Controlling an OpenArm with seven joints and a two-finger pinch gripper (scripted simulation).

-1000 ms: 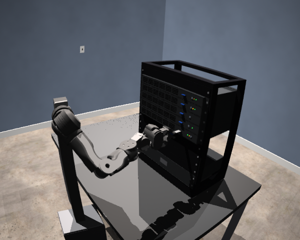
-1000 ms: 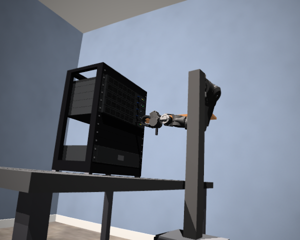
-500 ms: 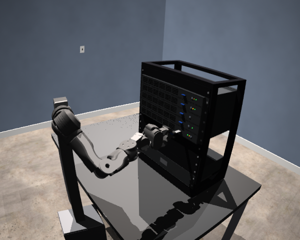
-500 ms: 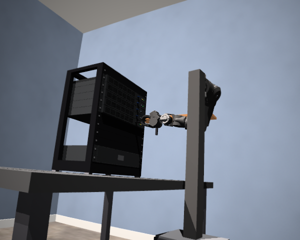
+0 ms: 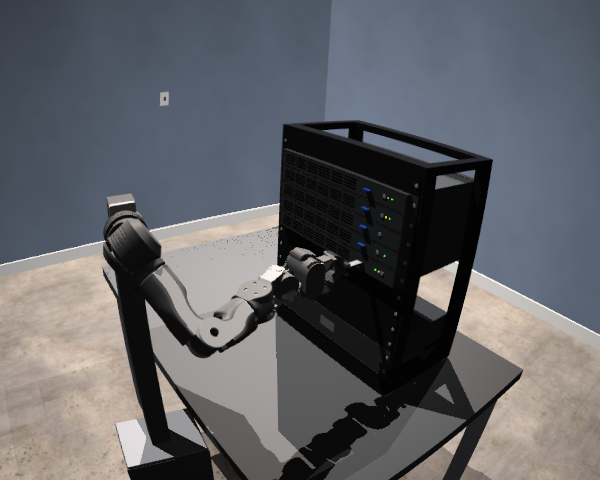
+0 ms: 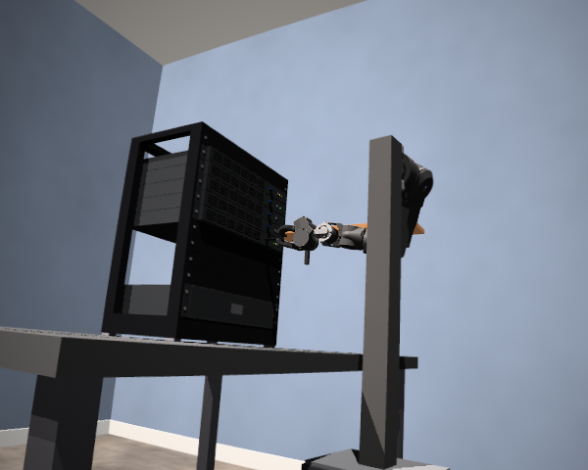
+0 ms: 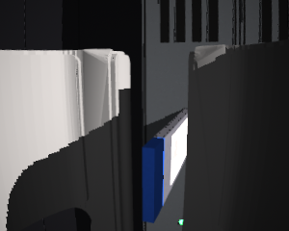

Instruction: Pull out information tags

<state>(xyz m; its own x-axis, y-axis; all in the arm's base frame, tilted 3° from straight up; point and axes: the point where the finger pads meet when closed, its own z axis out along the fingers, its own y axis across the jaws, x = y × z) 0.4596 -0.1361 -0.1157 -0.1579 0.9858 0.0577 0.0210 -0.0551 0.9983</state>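
My hand is 13 cm below the blue information tag, 10 cm short of it and 1 cm to the right of it. The rest, counted from my hand: base plate: 59 cm below, 46 cm behind, 17 cm to the left.
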